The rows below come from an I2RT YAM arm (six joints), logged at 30 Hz.
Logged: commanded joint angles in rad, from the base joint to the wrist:
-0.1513, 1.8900, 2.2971, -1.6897, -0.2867, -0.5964
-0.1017, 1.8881, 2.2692, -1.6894, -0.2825, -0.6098
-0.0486, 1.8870, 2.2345, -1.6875, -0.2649, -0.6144
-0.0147, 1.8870, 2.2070, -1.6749, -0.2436, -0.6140
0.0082, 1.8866, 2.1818, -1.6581, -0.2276, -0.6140
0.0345, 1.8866, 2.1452, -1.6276, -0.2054, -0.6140
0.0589, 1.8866, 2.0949, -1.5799, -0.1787, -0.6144
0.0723, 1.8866, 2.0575, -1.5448, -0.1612, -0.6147
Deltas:
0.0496, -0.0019, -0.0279, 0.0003, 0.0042, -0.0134
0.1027, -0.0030, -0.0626, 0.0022, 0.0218, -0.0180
0.1366, -0.0030, -0.0901, 0.0148, 0.0431, -0.0176
0.1595, -0.0034, -0.1153, 0.0316, 0.0591, -0.0176
0.1858, -0.0034, -0.1519, 0.0621, 0.0813, -0.0176
0.2102, -0.0034, -0.2022, 0.1098, 0.1080, -0.0180
0.2236, -0.0034, -0.2396, 0.1449, 0.1255, -0.0183

